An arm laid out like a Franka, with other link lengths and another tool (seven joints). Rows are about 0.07 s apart.
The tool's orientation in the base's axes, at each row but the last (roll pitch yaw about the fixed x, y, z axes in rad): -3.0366 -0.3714 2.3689; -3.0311 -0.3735 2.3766; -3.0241 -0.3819 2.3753; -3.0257 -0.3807 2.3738; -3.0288 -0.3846 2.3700; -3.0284 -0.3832 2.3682; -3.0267 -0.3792 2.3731; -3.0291 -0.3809 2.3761; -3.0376 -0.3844 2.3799
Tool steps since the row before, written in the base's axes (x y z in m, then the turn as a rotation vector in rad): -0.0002 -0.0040 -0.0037 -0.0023 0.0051 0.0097; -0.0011 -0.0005 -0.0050 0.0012 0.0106 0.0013; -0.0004 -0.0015 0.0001 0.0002 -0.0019 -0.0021; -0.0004 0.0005 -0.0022 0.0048 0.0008 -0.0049; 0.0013 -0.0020 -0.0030 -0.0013 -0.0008 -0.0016; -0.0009 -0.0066 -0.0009 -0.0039 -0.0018 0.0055; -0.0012 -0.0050 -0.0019 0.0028 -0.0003 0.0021; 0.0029 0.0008 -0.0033 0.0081 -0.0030 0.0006; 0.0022 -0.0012 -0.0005 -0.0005 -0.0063 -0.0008
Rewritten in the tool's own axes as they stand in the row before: -0.0038 -0.0027 0.0028 0.0084 0.0013 -0.0073; -0.0014 -0.0006 0.0049 0.0065 0.0086 0.0002; -0.0007 -0.0014 -0.0002 -0.0021 -0.0011 0.0015; -0.0002 0.0003 0.0023 -0.0045 0.0043 0.0030; -0.0033 -0.0003 0.0020 -0.0003 -0.0013 0.0018; -0.0040 -0.0054 0.0000 0.0035 -0.0045 -0.0040; -0.0031 -0.0043 0.0013 -0.0013 0.0014 -0.0030; -0.0027 0.0028 0.0022 -0.0071 0.0030 -0.0039; -0.0024 0.0006 -0.0005 -0.0040 -0.0050 -0.0002
